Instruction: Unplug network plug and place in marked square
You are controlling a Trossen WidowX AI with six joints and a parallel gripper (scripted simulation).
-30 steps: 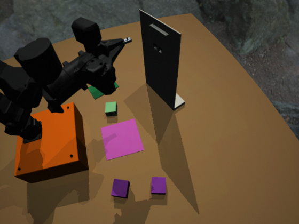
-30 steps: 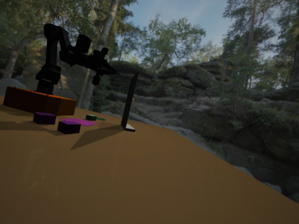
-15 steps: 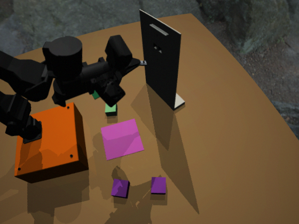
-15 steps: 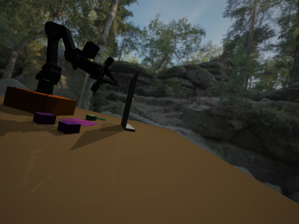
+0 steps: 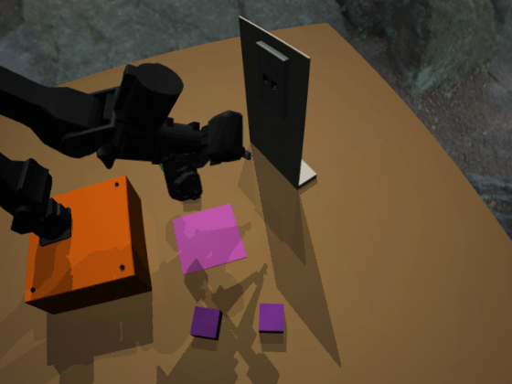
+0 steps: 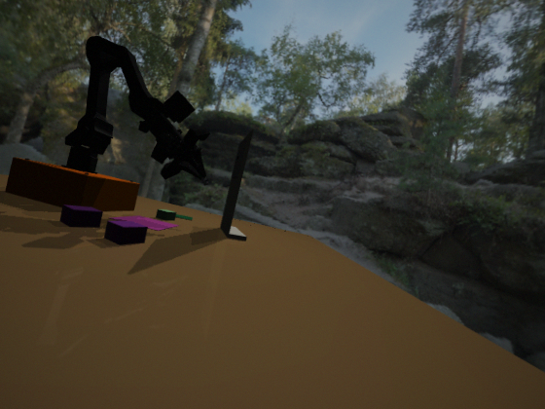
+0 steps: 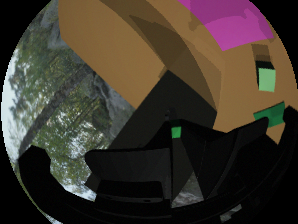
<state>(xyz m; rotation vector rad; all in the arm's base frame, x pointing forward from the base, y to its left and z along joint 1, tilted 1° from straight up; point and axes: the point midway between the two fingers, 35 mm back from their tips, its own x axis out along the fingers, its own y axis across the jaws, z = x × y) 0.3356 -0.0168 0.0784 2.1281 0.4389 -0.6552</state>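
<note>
The magenta marked square lies 100 mm behind my gripper tip, 50 mm to the right of it and 140 mm below it. The rest, counted from my gripper tip: green network plug (right at my gripper tip); then grey upright panel (90 mm ahead, 60 mm to the left).
</note>
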